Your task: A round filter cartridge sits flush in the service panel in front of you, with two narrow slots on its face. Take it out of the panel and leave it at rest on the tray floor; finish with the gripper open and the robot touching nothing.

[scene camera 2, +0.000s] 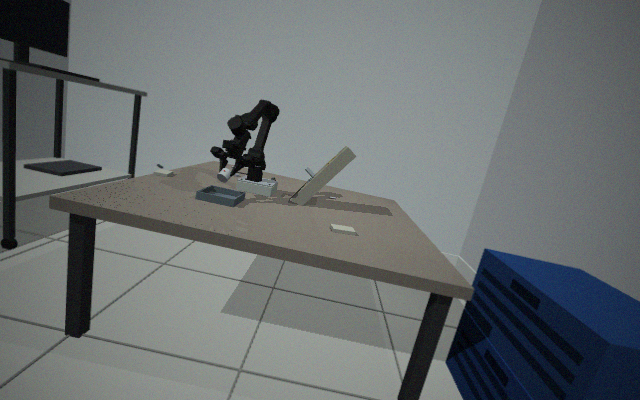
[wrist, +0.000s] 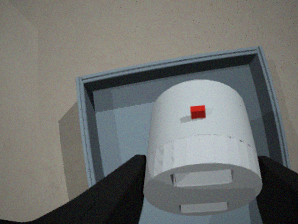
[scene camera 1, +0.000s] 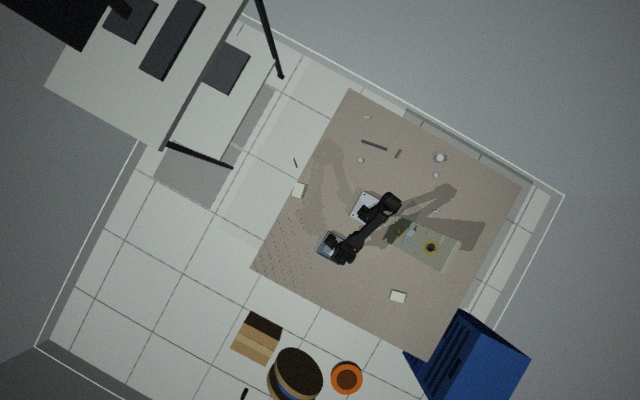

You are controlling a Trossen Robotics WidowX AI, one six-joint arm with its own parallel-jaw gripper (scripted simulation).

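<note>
A tray, a service panel and a round filter cartridge can be seen in the pictures. My own gripper is there too, and the wrist view also shows that gripper.
</note>
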